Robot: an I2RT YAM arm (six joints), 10 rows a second.
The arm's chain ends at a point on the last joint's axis. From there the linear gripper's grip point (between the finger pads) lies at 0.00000 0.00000 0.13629 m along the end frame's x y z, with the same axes.
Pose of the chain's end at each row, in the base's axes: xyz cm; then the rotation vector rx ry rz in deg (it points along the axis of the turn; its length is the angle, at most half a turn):
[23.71, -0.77, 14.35, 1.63, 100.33, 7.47]
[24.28, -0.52, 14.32, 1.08, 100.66, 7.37]
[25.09, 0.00, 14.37, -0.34, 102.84, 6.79]
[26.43, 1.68, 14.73, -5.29, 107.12, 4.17]
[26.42, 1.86, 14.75, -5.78, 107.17, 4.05]
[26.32, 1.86, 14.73, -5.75, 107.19, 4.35]
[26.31, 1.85, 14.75, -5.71, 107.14, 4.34]
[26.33, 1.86, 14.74, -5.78, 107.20, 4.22]
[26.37, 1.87, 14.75, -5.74, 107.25, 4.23]
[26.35, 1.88, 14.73, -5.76, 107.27, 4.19]
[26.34, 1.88, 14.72, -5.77, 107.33, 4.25]
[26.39, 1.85, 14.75, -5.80, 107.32, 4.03]
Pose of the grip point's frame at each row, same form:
[37.09, 0.21, 11.93, 1.63, 100.33, 7.47]
[37.64, 0.52, 11.82, 1.08, 100.66, 7.37]
[38.33, 1.14, 11.36, -0.34, 102.84, 6.79]
[39.38, 3.01, 10.70, -5.29, 107.12, 4.17]
[39.36, 3.23, 10.70, -5.78, 107.17, 4.05]
[39.26, 3.27, 10.68, -5.75, 107.19, 4.35]
[39.25, 3.26, 10.71, -5.71, 107.14, 4.34]
[39.27, 3.25, 10.68, -5.78, 107.20, 4.22]
[39.30, 3.26, 10.68, -5.74, 107.25, 4.23]
[39.28, 3.27, 10.66, -5.76, 107.27, 4.19]
[39.27, 3.28, 10.63, -5.77, 107.33, 4.25]
[39.32, 3.21, 10.66, -5.80, 107.32, 4.03]

